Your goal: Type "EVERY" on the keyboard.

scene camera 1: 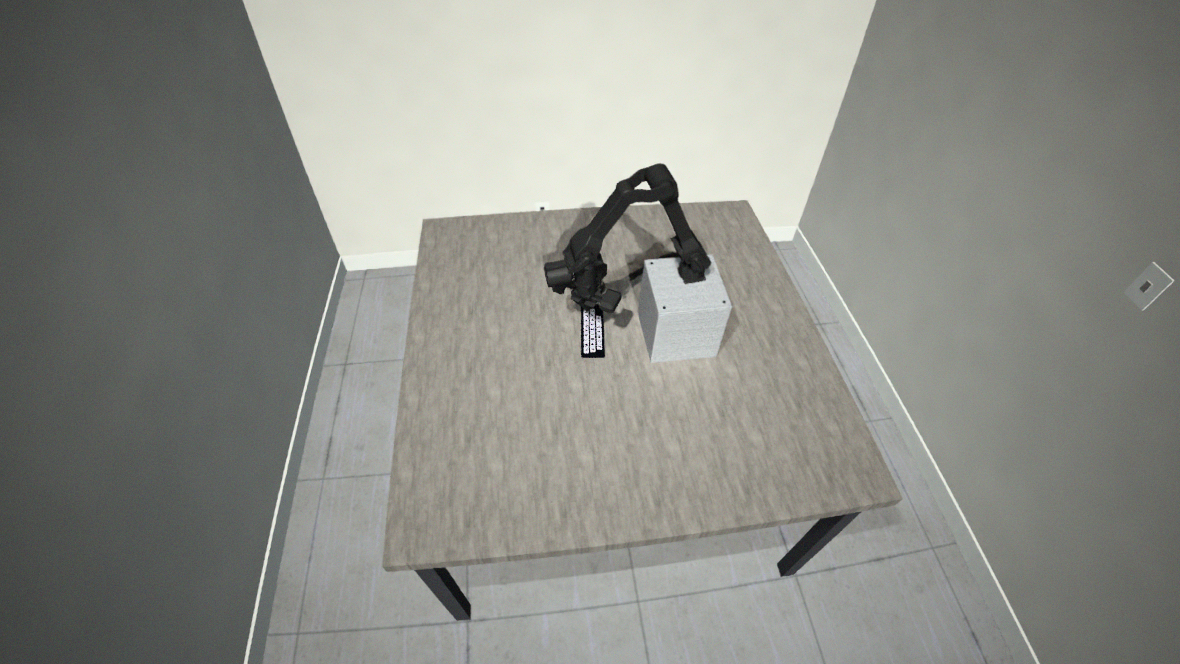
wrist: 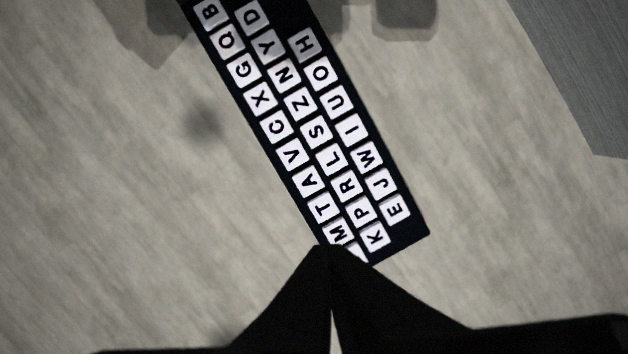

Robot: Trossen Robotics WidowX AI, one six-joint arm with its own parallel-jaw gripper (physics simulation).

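Places are measured from the arm's base along level axes (x right, y ahead, z up), in millimetres.
Pixels of known places: gripper, fingertip midpoint: point(scene camera 1: 587, 309) point(wrist: 326, 257); arm's base at its link origin: point(scene camera 1: 691, 274).
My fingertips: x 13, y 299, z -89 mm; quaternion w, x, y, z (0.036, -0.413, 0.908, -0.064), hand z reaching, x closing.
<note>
For each thing: its middle in the pictures, then the offset to it from my fingertips. Level surfaces: height alone.
- black keyboard at the middle of its body: point(wrist: 311, 124) point(scene camera 1: 592, 329) dx +28, dy -26, dz -125 mm
- E key at the middle of its body: point(wrist: 394, 209) dx -48, dy -27, dz -118 mm
- R key at the middle of its body: point(wrist: 346, 185) dx -15, dy -15, dz -118 mm
- V key at the middle of its body: point(wrist: 292, 154) dx +23, dy -4, dz -118 mm
- shaded Y key at the middle of its body: point(wrist: 268, 46) dx +80, dy -38, dz -118 mm
- M key at the middle of its body: point(wrist: 338, 232) dx -34, dy +10, dz -118 mm
- wooden table at its surface level: dz -134 mm
The black keyboard point(scene camera 1: 592, 334) point(wrist: 411, 226) with white letter keys lies on the table. In the wrist view it runs diagonally, with the E key point(wrist: 394, 210) near its lower right end, the R key point(wrist: 347, 185) in the middle row, the V key point(wrist: 292, 155) in the left row and the shaded Y key point(wrist: 268, 47) near the top. My gripper point(wrist: 326, 257) is shut and empty. Its tips overlap the keyboard's lower left edge by the M key point(wrist: 338, 233) and partly hide another key. Contact cannot be told. In the scene view the tips are hard to make out.
A light grey block point(scene camera 1: 689, 330) point(wrist: 575, 65) carries the arm's base and stands right of the keyboard in the scene view. The black arm point(scene camera 1: 657, 183) arches over from it. The wooden table point(scene camera 1: 577, 462) extends toward its front edge.
</note>
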